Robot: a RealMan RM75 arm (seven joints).
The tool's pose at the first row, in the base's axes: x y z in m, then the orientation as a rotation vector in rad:
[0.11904 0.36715 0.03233 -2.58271 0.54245 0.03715]
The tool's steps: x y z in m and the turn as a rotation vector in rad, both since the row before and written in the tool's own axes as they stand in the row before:
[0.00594 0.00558 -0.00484 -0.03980 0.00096 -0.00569]
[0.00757 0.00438 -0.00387 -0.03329 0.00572 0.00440]
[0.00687 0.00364 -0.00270 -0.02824 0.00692 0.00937]
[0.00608 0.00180 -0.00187 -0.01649 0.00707 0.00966]
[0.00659 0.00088 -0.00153 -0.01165 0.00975 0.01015]
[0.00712 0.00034 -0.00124 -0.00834 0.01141 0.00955]
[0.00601 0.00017 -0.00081 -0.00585 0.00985 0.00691]
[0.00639 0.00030 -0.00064 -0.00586 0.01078 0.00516]
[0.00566 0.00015 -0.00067 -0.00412 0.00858 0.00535]
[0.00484 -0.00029 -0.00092 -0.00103 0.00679 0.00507]
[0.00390 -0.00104 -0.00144 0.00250 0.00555 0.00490]
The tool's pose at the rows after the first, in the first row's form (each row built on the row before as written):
[0.12201 0.35819 0.03323 -2.62302 0.53989 0.04522]
[0.12709 0.35012 0.03388 -2.65513 0.55142 0.04851]
[0.13187 0.34342 0.03406 -2.68117 0.56949 0.05026]
[0.13664 0.33886 0.03441 -2.69569 0.58671 0.04839]
[0.14222 0.33496 0.03477 -2.70577 0.60488 0.04153]
[0.14848 0.33134 0.03505 -2.71300 0.62235 0.03117]
[0.15379 0.32840 0.03515 -2.71826 0.63546 0.02141]
[0.15937 0.32520 0.03506 -2.72416 0.64649 0.00992]
[0.16433 0.32239 0.03517 -2.72787 0.65689 0.00086]
[0.16871 0.32020 0.03576 -2.72835 0.66588 -0.00686]
[0.17253 0.31886 0.03717 -2.72526 0.67366 -0.01410]

